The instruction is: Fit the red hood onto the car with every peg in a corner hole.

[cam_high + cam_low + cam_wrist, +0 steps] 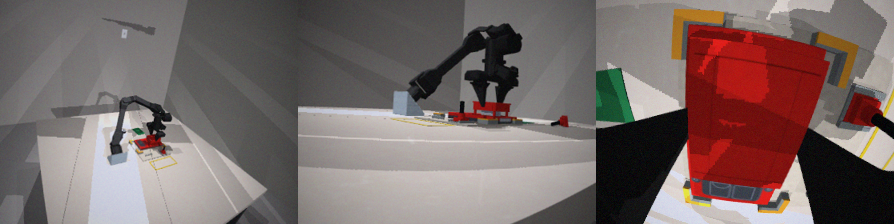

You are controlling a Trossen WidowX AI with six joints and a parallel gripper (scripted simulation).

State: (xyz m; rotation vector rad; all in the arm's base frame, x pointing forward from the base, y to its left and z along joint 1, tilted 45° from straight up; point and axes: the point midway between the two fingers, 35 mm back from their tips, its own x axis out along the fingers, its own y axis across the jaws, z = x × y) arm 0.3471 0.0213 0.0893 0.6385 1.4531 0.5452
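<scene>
Right now my gripper tip is 1 cm below the hood. Also, from my gripper tip: engine block: 1 cm to the left, 2 cm below; green patch: 2 cm behind, 19 cm to the left, 5 cm below.
</scene>
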